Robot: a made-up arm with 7 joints.
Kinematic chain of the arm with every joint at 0, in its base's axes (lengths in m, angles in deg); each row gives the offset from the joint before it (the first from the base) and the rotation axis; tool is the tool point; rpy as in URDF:
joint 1: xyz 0 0 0.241 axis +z
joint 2: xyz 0 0 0 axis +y
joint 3: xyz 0 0 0.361 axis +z
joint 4: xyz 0.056 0 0 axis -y
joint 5: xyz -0.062 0 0.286 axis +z
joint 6: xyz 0 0 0 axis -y
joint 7: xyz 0.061 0 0 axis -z
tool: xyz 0 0 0 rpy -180 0 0
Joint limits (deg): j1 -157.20..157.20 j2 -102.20..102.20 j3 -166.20..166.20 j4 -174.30..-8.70 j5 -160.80..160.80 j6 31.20..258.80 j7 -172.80..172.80
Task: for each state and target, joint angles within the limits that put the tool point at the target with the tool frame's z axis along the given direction. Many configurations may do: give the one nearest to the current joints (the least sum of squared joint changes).
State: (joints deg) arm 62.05 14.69 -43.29 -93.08 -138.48 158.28 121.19
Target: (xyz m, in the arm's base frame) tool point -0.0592 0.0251 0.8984 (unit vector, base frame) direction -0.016 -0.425 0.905
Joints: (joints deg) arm 42.28 -28.20 7.72 -49.79 -153.11 134.41 121.19
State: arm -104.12 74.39 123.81 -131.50 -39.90 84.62 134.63
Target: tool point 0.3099 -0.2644 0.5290 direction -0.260 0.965 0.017
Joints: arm -80.92 93.07 139.18 -114.25 3.35 108.72 134.63
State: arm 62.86 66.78 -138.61 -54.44 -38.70 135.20 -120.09
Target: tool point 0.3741 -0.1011 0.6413 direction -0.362 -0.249 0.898
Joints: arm 28.83 68.93 -142.98 -93.81 -86.92 145.58 -120.09
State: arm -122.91 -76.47 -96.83 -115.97 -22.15 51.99 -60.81
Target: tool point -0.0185 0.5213 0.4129 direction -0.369 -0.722 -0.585
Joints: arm -137.66 -73.90 -79.15 -96.03 -17.53 75.49 -60.81
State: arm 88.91 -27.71 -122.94 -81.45 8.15 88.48 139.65
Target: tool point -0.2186 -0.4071 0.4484 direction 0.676 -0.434 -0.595
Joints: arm 44.76 -14.22 -156.66 -111.53 57.19 119.80 139.65
